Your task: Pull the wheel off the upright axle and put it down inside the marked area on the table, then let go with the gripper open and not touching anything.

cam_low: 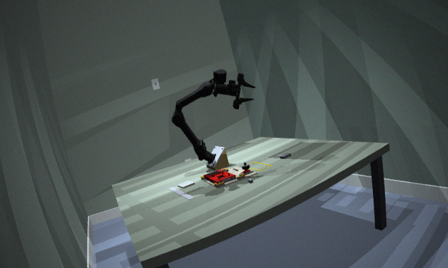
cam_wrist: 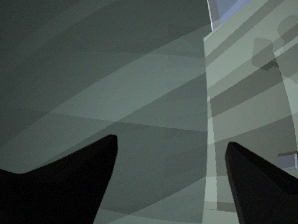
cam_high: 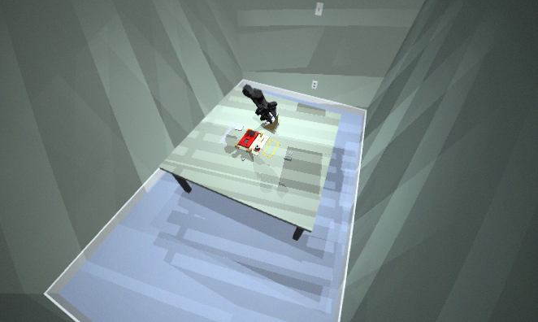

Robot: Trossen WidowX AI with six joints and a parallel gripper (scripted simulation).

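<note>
Right now my gripper tip is 360 mm above the dark wheel, 140 mm to the left of it and 30 mm past it. Also, from my gripper tip: flat grey strip: 480 mm to the right, 400 mm below, 160 mm behind; upright axle: 360 mm below, 150 mm to the right, 30 mm behind; grey block: 390 mm below, 140 mm to the left, 20 mm behind.
</note>
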